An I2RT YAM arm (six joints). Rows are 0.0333 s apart.
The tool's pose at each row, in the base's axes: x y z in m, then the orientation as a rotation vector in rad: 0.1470 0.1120 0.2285 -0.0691 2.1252 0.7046; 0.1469 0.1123 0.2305 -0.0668 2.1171 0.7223; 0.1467 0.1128 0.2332 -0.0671 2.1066 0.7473; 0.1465 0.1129 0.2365 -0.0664 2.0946 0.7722; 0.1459 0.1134 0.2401 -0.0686 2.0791 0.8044; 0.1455 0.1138 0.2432 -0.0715 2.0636 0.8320; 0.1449 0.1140 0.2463 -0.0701 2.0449 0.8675; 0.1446 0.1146 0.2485 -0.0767 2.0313 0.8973; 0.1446 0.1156 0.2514 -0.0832 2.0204 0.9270; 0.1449 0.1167 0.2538 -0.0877 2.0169 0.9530
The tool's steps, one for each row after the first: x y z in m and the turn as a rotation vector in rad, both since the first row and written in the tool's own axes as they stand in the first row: -0.0014 0.0012 -0.0008 -0.0131 -0.0051 0.0072; -0.0032 0.0029 -0.0020 -0.0328 -0.0103 0.0151; -0.0056 0.0046 -0.0036 -0.0524 -0.0169 0.0235; -0.0079 0.0068 -0.0054 -0.0788 -0.0245 0.0324; -0.0099 0.0087 -0.0069 -0.1024 -0.0325 0.0389; -0.0118 0.0105 -0.0087 -0.1307 -0.0425 0.0512; -0.0132 0.0121 -0.0096 -0.1567 -0.0467 0.0568; -0.0152 0.0142 -0.0105 -0.1820 -0.0482 0.0630; -0.0170 0.0162 -0.0108 -0.2022 -0.0441 0.0705
